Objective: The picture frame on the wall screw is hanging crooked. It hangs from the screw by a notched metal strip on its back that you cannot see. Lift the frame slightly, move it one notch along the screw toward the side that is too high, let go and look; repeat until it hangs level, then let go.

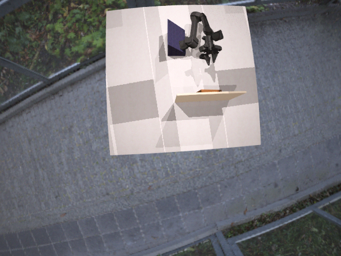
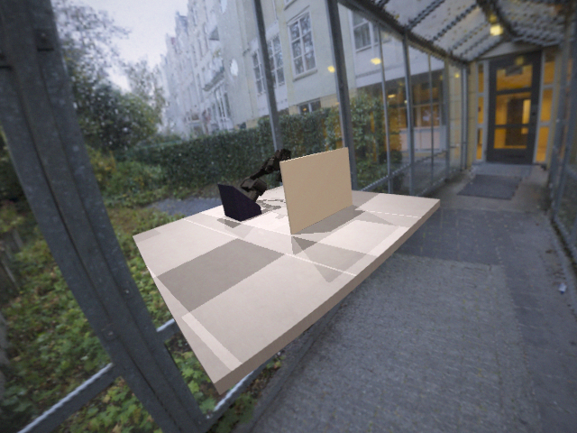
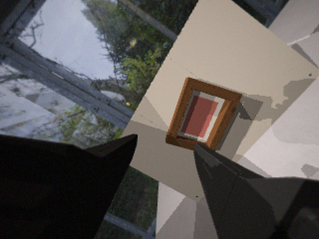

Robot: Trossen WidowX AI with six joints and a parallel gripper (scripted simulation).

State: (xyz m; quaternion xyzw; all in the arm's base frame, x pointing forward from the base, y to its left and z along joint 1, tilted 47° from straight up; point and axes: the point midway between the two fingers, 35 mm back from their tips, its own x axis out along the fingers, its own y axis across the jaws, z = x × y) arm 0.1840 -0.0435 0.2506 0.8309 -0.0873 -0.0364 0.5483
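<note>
The picture frame lies 190 mm ahead of my gripper tip, 90 mm below it and 40 mm to the right of it. The rest, counted from my gripper tip: beige wall panel (200 mm ahead, 100 mm below, 40 mm to the right).
</note>
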